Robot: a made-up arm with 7 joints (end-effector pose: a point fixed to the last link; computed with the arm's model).
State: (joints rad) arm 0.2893 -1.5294 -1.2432 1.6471 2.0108 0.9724 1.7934
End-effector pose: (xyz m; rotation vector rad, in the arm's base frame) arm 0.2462 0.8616 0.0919 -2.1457 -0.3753 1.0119
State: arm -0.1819 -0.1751 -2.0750 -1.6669 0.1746 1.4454 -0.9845
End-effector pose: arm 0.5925 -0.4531 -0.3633 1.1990 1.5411 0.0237
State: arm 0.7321 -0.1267 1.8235 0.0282 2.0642 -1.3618 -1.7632
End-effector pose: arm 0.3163 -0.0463 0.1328 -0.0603 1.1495 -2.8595
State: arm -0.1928 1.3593 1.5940 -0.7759 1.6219 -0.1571 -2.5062
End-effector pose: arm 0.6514 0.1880 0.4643 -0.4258 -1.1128 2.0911
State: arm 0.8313 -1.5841 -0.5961 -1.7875 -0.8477 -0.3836 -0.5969
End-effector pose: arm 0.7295 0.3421 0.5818 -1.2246 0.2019 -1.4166
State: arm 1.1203 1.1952 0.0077 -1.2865 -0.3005 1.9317 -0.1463
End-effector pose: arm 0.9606 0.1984 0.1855 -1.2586 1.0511 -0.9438
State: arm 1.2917 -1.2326 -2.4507 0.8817 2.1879 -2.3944 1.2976
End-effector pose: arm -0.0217 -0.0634 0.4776 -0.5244 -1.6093 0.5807
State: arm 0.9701 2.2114 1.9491 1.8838 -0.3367 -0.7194 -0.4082
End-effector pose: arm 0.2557 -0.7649 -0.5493 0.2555 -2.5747 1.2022
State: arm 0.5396 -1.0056 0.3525 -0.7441 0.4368 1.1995 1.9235
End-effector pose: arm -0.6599 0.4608 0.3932 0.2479 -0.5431 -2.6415
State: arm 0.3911 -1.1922 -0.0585 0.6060 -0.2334 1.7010 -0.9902
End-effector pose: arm -0.5214 0.1093 0.3773 -1.8115 -0.5110 2.3548
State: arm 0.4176 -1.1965 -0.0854 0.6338 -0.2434 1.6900 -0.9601
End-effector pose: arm -0.5118 0.0907 0.3980 -1.7912 -0.4896 2.4402
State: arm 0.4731 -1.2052 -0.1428 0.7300 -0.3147 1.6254 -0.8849
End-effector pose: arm -0.4958 0.0353 0.4218 1.7271 0.4660 -2.5165
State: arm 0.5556 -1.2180 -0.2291 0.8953 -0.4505 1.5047 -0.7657
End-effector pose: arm -0.4614 -0.0588 0.4550 1.5208 0.4482 -2.4312
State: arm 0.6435 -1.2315 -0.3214 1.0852 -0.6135 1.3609 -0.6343
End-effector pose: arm -0.4053 -0.1609 0.4939 1.3148 0.4842 -2.3530
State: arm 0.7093 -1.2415 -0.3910 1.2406 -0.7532 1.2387 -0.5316
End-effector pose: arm -0.3522 -0.2353 0.5204 1.1676 0.5487 -2.3142
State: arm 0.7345 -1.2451 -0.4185 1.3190 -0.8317 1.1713 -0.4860
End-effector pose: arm -0.3302 -0.2700 0.5223 1.1166 0.6033 -2.3036
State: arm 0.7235 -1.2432 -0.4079 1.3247 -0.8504 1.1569 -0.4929
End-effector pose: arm -0.3397 -0.2750 0.5027 1.1522 0.6360 -2.2990
